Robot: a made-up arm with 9 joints. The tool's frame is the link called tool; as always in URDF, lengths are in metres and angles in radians.
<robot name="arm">
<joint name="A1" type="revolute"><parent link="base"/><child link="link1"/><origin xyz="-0.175 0.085 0.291" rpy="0 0 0"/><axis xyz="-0.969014 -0.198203 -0.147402"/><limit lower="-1.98" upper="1.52"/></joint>
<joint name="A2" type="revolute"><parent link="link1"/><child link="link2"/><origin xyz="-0.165 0.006 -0.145" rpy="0 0 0"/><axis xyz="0.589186 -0.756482 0.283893"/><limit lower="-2.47" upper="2.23"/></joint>
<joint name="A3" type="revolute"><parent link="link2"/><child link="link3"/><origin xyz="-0.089 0.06 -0.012" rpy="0 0 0"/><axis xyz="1 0 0"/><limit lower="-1.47" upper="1.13"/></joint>
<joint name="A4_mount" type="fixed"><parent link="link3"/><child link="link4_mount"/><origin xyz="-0.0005 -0.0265 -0.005" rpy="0 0 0"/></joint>
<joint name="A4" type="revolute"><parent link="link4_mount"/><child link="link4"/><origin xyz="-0.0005 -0.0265 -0.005" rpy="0 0 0"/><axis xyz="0 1 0"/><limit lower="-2.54" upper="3.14"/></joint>
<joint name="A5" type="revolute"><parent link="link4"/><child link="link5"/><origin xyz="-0.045 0.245 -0.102" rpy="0 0 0"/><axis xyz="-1 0 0"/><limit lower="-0.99" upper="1.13"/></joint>
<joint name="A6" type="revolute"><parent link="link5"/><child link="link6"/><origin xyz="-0.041 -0.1 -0.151" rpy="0 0 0"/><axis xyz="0.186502 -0.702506 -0.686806"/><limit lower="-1.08" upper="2.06"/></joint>
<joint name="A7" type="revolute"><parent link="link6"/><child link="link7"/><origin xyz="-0.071 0.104 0.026" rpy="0 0 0"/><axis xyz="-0.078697 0.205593 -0.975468"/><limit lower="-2.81" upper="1.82"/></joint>
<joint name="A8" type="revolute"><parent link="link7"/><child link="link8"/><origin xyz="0.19 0.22 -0.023" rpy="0 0 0"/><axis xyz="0.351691 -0.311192 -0.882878"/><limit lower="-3.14" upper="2.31"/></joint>
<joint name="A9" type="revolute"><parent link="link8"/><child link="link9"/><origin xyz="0.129 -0.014 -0.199" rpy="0 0 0"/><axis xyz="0.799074 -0.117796 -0.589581"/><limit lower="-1.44" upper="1.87"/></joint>
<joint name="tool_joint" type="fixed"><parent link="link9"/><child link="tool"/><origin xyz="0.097 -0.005 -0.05" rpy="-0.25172 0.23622 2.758"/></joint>
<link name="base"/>
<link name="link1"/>
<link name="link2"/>
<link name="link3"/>
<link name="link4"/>
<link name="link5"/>
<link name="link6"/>
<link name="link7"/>
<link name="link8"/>
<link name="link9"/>
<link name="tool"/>
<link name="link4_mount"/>
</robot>
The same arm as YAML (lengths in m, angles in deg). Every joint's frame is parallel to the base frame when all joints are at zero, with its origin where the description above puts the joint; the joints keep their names.
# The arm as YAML. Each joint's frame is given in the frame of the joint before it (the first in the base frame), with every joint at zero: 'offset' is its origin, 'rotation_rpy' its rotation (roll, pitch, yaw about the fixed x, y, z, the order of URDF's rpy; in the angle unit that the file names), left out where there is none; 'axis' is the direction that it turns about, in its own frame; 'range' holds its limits. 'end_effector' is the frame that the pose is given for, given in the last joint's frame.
length_unit: m
angle_unit: deg
chain:
  - id: A1
    offset: [-0.175, 0.085, 0.291]
    axis: [-0.969014, -0.198203, -0.147402]
    range: [-113.45, 87.09]
  - id: A2
    offset: [-0.165, 0.006, -0.145]
    axis: [0.589186, -0.756482, 0.283893]
    range: [-141.52, 127.77]
  - id: A3
    offset: [-0.089, 0.06, -0.012]
    axis: "+x"
    range: [-84.22, 64.74]
  - id: A4
    offset: [-0.001, -0.053, -0.01]
    axis: "+y"
    range: [-145.53, 179.91]
  - id: A5
    offset: [-0.045, 0.245, -0.102]
    axis: "-x"
    range: [-56.72, 64.74]
  - id: A6
    offset: [-0.041, -0.1, -0.151]
    axis: [0.186502, -0.702506, -0.686806]
    range: [-61.88, 118.03]
  - id: A7
    offset: [-0.071, 0.104, 0.026]
    axis: [-0.078697, 0.205593, -0.975468]
    range: [-161.0, 104.28]
  - id: A8
    offset: [0.19, 0.22, -0.023]
    axis: [0.351691, -0.311192, -0.882878]
    range: [-179.91, 132.35]
  - id: A9
    offset: [0.129, -0.014, -0.199]
    axis: [0.799074, -0.117796, -0.589581]
    range: [-82.51, 107.14]
end_effector:
  offset: [0.097, -0.005, -0.05]
  rotation_rpy: [-14.42, 13.53, 158.02]

